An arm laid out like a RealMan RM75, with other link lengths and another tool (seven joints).
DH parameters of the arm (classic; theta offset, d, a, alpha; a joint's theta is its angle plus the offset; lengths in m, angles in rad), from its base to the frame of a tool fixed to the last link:
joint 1: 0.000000 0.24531 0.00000 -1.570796
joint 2: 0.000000 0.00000 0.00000 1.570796
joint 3: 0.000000 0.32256 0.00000 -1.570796
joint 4: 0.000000 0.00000 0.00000 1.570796
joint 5: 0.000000 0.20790 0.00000 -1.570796
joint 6: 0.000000 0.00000 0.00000 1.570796
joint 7: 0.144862 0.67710 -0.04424 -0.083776
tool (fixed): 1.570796 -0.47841 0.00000 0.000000
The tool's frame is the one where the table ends.
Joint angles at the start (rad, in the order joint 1, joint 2, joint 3, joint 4, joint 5, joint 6, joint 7):
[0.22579 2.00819 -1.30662 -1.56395 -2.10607 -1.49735 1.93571]
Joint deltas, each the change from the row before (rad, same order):
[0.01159 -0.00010 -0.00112 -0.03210 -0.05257 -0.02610 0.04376]
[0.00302 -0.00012 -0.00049 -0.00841 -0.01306 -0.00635 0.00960]
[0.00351 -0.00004 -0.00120 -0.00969 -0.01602 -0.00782 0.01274]
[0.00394 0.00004 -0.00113 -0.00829 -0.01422 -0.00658 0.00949]
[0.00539 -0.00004 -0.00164 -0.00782 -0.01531 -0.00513 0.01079]
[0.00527 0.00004 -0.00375 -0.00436 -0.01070 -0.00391 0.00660]
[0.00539 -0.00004 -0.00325 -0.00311 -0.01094 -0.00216 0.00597]
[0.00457 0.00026 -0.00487 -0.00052 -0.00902 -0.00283 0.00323]
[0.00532 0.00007 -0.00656 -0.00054 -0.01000 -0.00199 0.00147]
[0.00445 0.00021 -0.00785 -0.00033 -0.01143 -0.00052 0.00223]
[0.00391 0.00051 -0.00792 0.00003 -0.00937 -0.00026 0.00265]
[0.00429 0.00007 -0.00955 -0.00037 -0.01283 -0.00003 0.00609]
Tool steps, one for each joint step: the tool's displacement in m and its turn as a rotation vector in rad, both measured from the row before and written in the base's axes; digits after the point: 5 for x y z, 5 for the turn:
[0.00074 0.00134 0.00191 -0.00243 -0.04514 -0.01683]
[-0.00001 0.00039 0.00065 0.00014 -0.01181 -0.00265]
[0.00021 0.00037 0.00059 -0.00022 -0.01412 -0.00481]
[-0.00017 0.00056 0.00052 0.00006 -0.01294 -0.00204]
[-0.00042 0.00118 0.00061 0.00154 -0.01348 -0.00212]
[-0.00091 0.00079 -0.00048 -0.00197 -0.01011 0.00093]
[-0.00064 0.00115 -0.00027 -0.00026 -0.01007 0.00064]
[-0.00039 0.00043 -0.00133 -0.00433 -0.00896 0.00115]
[-0.00075 0.00056 -0.00161 -0.00493 -0.01091 0.00426]
[-0.00029 0.00050 -0.00179 -0.00420 -0.01198 0.00310]
[-0.00046 0.00030 -0.00197 -0.00455 -0.00960 0.00251]
[0.00007 0.00048 -0.00195 -0.00376 -0.01274 0.00008]

